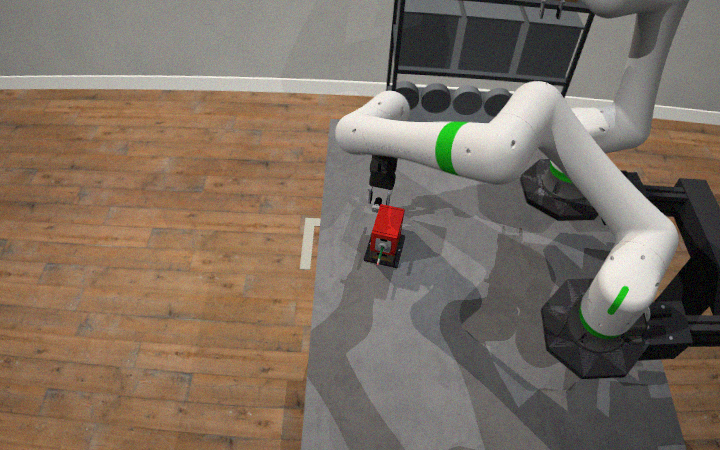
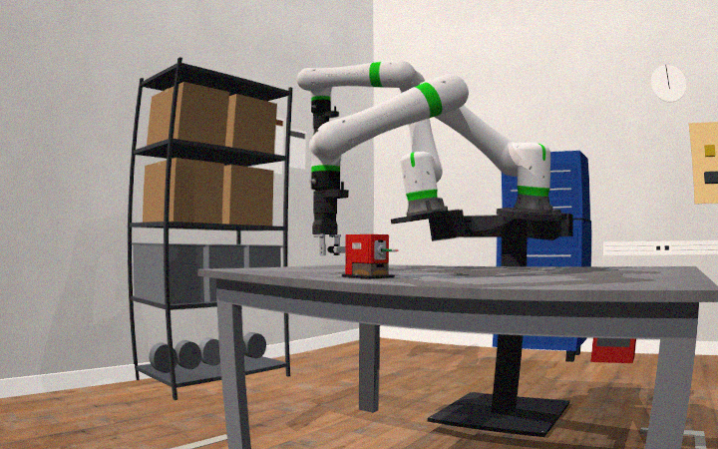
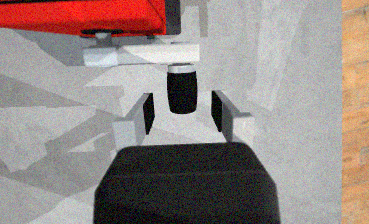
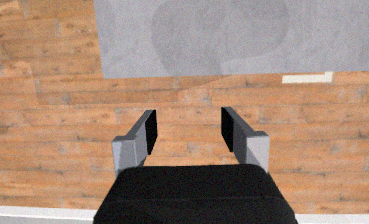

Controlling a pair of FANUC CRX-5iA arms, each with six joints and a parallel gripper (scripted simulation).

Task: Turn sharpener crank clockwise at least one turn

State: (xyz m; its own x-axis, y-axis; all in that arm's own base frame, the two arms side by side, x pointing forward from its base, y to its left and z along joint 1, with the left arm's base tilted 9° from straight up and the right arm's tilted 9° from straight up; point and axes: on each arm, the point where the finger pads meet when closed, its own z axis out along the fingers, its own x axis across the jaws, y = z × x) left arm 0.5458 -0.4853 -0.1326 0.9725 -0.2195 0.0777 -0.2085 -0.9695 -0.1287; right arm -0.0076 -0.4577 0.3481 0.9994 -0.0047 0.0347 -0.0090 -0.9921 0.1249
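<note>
My left gripper is now 20 mm to the right of the black knob.
</note>
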